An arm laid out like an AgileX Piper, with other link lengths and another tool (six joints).
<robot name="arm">
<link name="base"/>
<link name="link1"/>
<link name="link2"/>
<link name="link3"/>
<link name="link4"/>
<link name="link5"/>
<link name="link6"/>
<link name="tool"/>
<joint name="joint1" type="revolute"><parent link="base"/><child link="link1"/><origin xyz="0 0 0.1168" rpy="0 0 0"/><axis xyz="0 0 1"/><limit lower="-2.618" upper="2.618"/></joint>
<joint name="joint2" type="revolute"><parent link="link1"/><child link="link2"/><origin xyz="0 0 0" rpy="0 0 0"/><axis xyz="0 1 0"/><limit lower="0" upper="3.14"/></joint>
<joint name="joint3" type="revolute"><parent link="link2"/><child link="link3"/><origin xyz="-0.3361 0 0.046" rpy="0 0 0"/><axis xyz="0 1 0"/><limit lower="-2.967" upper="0"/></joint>
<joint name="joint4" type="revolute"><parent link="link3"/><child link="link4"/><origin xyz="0.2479 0 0.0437" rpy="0 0 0"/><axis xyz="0.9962 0 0.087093"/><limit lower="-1.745" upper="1.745"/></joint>
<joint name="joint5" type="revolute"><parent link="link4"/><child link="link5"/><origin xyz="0 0 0" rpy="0 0 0"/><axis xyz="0 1 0"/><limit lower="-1.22" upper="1.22"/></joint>
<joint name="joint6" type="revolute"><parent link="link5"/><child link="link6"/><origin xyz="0.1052 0 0.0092" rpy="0 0 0"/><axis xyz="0.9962 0 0.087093"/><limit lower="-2.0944" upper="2.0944"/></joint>
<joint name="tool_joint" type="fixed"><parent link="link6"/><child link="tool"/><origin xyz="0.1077 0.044 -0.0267" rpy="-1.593 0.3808 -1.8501"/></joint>
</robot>
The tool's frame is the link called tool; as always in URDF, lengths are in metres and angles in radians.
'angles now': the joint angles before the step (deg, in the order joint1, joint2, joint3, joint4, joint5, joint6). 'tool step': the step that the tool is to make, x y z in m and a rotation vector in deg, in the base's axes. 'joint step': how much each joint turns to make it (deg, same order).
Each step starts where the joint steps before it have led.
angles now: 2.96, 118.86, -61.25, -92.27, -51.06, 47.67
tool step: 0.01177, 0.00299, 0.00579, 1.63, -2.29, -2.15
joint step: 0.00, 0.00, 0.00, 4.54, 0.11, -3.04
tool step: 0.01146, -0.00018, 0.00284, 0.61, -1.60, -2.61
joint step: 0.00, 0.00, -0.01, 3.80, 1.05, -2.20
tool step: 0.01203, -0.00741, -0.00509, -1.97, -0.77, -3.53
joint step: 0.01, 0.00, 0.01, 2.62, 3.63, -1.54
